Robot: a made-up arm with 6 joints.
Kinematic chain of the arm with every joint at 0, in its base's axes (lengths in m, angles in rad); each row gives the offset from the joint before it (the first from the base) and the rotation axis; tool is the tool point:
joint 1: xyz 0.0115 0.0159 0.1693 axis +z
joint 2: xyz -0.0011 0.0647 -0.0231 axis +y
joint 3: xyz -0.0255 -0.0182 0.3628 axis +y
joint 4: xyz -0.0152 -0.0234 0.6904 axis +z
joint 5: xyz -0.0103 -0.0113 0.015 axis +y
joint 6: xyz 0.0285 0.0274 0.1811 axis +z
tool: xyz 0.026 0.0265 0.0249
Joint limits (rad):
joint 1: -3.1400..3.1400
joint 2: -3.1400..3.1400
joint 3: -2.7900..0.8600
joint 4: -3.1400..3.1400
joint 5: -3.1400..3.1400
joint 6: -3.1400..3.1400
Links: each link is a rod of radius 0.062 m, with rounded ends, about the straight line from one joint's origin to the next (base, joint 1, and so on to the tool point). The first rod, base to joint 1, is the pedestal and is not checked.
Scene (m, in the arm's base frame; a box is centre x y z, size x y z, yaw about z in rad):
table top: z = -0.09
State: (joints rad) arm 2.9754 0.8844 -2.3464 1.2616 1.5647 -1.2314
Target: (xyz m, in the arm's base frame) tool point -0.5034 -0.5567 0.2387
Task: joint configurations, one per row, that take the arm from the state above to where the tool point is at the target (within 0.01 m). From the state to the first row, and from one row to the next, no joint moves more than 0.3 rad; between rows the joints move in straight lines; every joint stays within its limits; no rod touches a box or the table.
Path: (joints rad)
1: 2.7105 0.7567 -2.2928 1.2689 1.4884 -1.2328
2: 2.4456 0.6290 -2.2392 1.2763 1.4120 -1.2341
3: 2.1807 0.5012 -2.1857 1.2836 1.3357 -1.2355
4: 1.9158 0.3735 -2.1321 1.2909 1.2593 -1.2368
5: 1.6509 0.2458 -2.0785 1.2982 1.1830 -1.2382
6: 1.3860 0.1181 -2.0249 1.3056 1.1067 -1.2396
7: 1.1211 -0.0096 -1.9714 1.3129 1.0303 -1.2409

